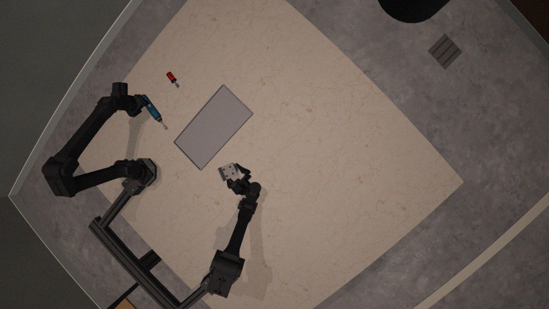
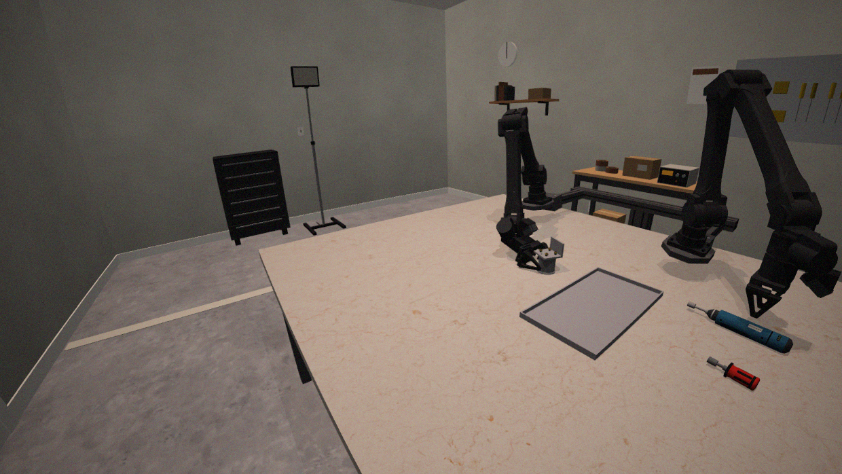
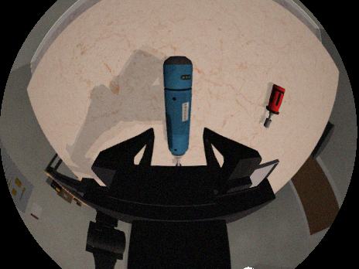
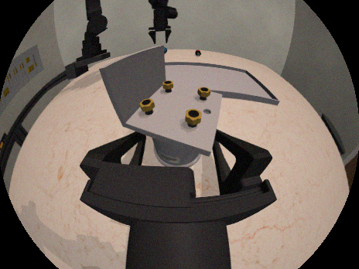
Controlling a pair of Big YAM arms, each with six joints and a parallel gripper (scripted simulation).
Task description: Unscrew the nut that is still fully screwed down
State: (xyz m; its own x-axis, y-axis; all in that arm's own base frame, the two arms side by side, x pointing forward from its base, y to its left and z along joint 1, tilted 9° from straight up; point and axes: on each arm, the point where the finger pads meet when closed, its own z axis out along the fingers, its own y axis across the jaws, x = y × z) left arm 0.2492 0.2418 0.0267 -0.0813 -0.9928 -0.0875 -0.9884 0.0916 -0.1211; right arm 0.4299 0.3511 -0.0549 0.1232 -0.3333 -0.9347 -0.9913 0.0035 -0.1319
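The joint module is 1 cm above my right hand. The rest, counted from my right hand: flat grey tray: 24 cm to the left, 5 cm ahead, 2 cm below; red-handled screwdriver: 58 cm to the left, 5 cm ahead, 1 cm below; grey bracket: 5 cm above.
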